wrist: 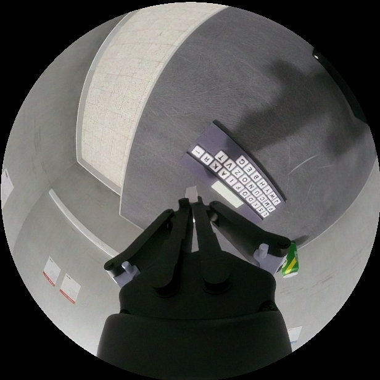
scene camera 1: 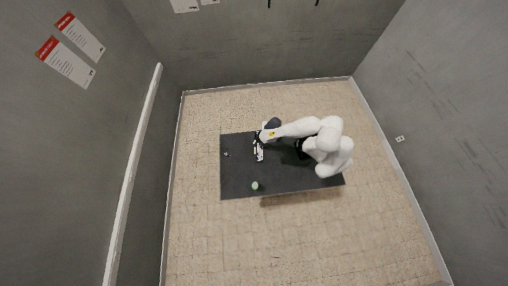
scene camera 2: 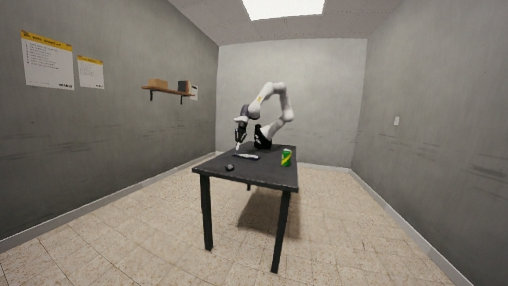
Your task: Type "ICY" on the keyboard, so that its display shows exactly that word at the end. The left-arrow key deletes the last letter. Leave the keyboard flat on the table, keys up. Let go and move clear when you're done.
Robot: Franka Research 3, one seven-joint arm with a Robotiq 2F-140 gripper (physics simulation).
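Note:
The keyboard (scene camera 1: pixel 259 153) (scene camera 2: pixel 247 157) (wrist: pixel 205 132) lies flat on the table with its white letter keys up. In the wrist view its pale display strip (wrist: pixel 227 194) shows no letters that I can read. The I key (wrist: pixel 231 180), the C key (wrist: pixel 262 198) and the Y key (wrist: pixel 267 190) are in view, and the end key (wrist: pixel 198 151) has a mark too small to read surely. My gripper (scene camera 2: pixel 237 147) (wrist: pixel 192 194) is shut and empty, tips down. In the wrist view its tips appear beside the keyboard's display-side edge, apart from the keys; their exact height is unclear.
A green and yellow can (scene camera 1: pixel 255 185) (scene camera 2: pixel 286 157) (wrist: pixel 291 260) stands on the black table (scene camera 1: pixel 237 175) (scene camera 2: pixel 215 167) (wrist: pixel 180 90). A small dark object (scene camera 1: pixel 226 154) (scene camera 2: pixel 229 167) lies near the table's far end from the arm's base. The arm casts a shadow across the table.

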